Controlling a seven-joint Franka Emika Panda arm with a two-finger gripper.
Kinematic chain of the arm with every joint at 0, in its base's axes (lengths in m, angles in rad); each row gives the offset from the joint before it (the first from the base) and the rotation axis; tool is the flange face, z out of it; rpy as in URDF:
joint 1: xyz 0 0 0.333 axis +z
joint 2: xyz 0 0 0 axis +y
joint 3: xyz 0 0 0.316 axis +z
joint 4: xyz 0.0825 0 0 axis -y
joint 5: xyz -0.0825 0 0.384 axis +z
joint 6: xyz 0 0 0 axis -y
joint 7: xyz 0.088 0 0 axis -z
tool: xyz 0 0 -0.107 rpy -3.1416 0 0
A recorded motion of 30 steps. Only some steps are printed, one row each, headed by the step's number.
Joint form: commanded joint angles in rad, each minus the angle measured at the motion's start. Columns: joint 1, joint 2, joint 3, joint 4, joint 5, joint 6, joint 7.
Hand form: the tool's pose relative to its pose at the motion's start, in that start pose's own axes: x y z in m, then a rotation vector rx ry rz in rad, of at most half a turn. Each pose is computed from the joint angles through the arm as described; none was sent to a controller.
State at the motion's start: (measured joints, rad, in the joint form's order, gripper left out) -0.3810 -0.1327 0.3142 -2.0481 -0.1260 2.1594 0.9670
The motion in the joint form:
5: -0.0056 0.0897 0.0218 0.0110 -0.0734 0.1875 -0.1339
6: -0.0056 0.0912 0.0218 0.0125 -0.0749 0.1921 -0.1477
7: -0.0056 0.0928 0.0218 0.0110 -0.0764 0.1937 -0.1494
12: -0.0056 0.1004 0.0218 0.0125 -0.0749 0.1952 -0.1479
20: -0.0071 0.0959 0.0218 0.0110 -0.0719 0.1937 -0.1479
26: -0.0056 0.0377 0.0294 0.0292 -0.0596 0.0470 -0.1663
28: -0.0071 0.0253 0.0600 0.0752 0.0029 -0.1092 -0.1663
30: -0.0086 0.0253 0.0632 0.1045 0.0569 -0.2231 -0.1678
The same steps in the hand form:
5: 0.0071 -0.0266 0.0262 0.0815 0.0885 -0.1990
6: 0.0076 -0.0273 0.0259 0.0843 0.0924 -0.2137
7: 0.0074 -0.0272 0.0273 0.0830 0.0919 -0.2167
12: 0.0077 -0.0279 0.0308 0.0826 0.0861 -0.2144
20: 0.0080 -0.0269 0.0292 0.0833 0.0865 -0.2110
26: 0.0001 -0.0182 0.0019 0.0133 0.0541 -0.2229
28: -0.0156 -0.0221 -0.0140 -0.0329 -0.0422 -0.2110
30: -0.0212 -0.0183 -0.0185 -0.0703 -0.1320 -0.1884

